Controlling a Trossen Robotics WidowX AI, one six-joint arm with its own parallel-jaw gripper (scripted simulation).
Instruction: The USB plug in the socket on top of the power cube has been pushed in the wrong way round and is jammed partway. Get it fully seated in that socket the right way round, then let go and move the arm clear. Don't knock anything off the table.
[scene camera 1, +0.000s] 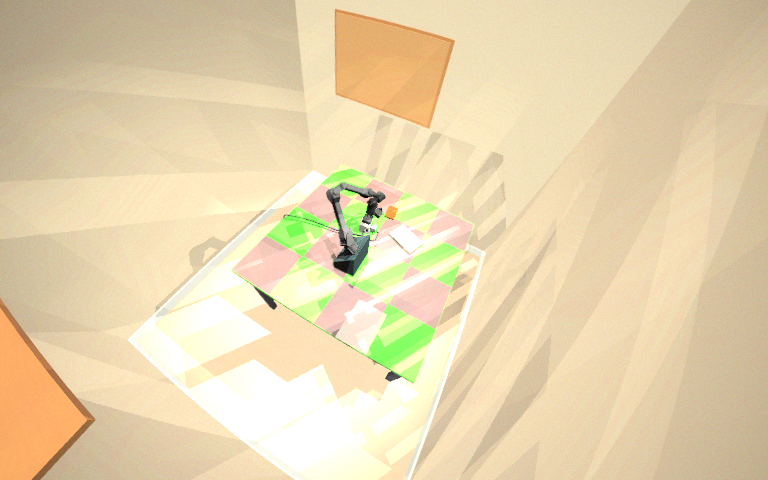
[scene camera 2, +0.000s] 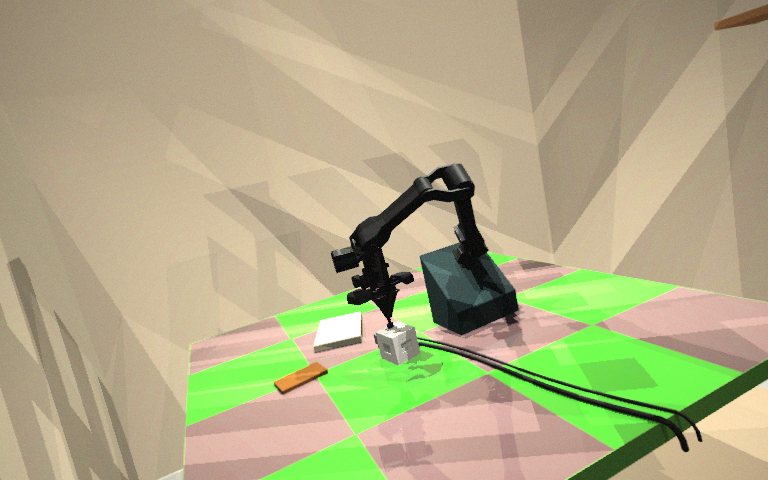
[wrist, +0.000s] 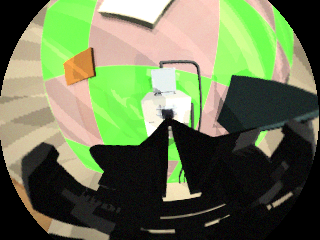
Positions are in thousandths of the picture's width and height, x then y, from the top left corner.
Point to my gripper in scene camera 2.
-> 507, 664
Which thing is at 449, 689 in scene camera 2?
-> A white flat slab.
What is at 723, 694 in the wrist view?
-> My gripper.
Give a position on a white power cube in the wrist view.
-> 570, 423
